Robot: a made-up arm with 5 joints.
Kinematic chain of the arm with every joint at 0, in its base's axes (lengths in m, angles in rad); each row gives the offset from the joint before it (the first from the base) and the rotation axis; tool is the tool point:
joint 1: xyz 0 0 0.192 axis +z
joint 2: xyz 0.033 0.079 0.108 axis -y
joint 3: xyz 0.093 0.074 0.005 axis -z
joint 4: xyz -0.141 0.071 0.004 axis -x
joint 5: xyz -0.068 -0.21 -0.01 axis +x
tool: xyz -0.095 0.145 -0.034
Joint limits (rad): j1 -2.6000..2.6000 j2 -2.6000..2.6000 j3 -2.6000..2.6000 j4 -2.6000..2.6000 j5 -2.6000..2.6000
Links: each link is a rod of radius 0.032 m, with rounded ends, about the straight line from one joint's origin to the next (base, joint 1, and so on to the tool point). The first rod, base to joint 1, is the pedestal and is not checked.
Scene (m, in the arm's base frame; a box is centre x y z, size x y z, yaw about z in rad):
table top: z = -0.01
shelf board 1: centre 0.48 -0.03 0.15 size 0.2 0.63 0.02 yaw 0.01
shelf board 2: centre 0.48 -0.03 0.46 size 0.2 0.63 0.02 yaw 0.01
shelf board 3: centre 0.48 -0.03 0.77 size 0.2 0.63 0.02 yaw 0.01
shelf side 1: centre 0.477 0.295 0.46 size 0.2 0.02 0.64 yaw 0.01
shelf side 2: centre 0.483 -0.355 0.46 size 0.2 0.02 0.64 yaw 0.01
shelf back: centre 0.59 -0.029 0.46 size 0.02 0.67 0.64 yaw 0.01
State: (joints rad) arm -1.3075 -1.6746 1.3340 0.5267 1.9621
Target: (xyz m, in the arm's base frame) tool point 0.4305 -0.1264 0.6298
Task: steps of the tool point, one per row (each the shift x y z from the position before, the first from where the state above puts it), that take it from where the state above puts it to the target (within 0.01 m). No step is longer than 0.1 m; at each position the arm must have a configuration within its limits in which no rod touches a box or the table.
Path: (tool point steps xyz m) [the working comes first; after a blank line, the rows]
Joints at the target: -1.5762 -0.3999 0.9094 1.2564 2.6000
Straight joint move there: touches shelf board 2.

1: -0.0359 0.0369 0.0425
2: -0.0525 0.0005 0.0148
3: -0.0600 -0.0187 -0.0170
4: -0.0670 -0.0209 -0.0403
5: -0.0052 -0.0278 0.0636
6: -0.0140 -0.0151 0.0642
7: -0.0164 -0.0005 0.0601
8: -0.0121 0.0129 0.0517
9: -0.0026 0.0216 0.0398
10: 0.0101 0.0234 0.0258
11: 0.0223 0.0177 0.0113
12: 0.0549 -0.0065 0.0060
13: 0.0583 0.0006 -0.0001
14: 0.0586 0.0076 -0.0059

